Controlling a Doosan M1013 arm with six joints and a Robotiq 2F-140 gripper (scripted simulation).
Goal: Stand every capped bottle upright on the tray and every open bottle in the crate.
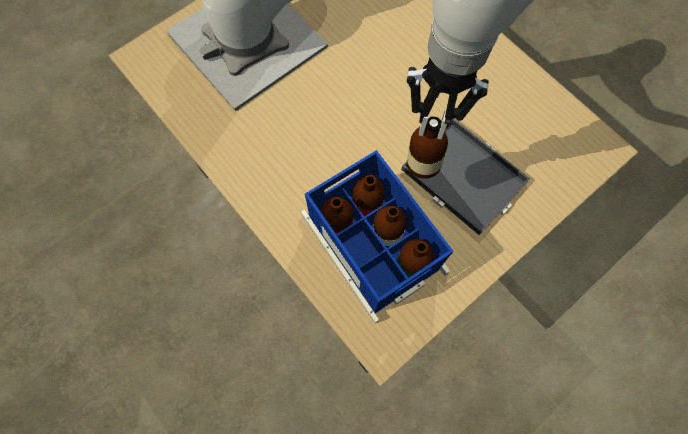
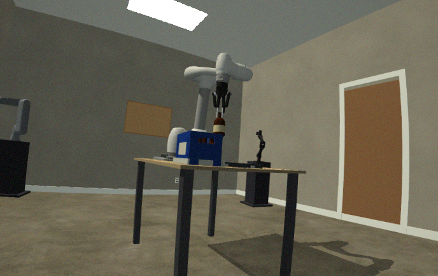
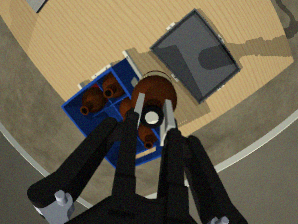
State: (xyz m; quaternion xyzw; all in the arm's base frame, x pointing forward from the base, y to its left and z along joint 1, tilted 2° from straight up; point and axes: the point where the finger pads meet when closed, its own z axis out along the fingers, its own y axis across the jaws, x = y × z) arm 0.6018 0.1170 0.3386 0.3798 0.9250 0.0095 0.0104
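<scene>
Right now the capped bottle is 10 mm ahead of my hand and 80 mm below it. Round my hand: blue crate 60 mm ahead, 160 mm to the right, 260 mm below; dark grey tray 40 mm ahead, 130 mm to the left, 330 mm below; uncapped bottle 60 mm ahead, 110 mm to the right, 250 mm below.
</scene>
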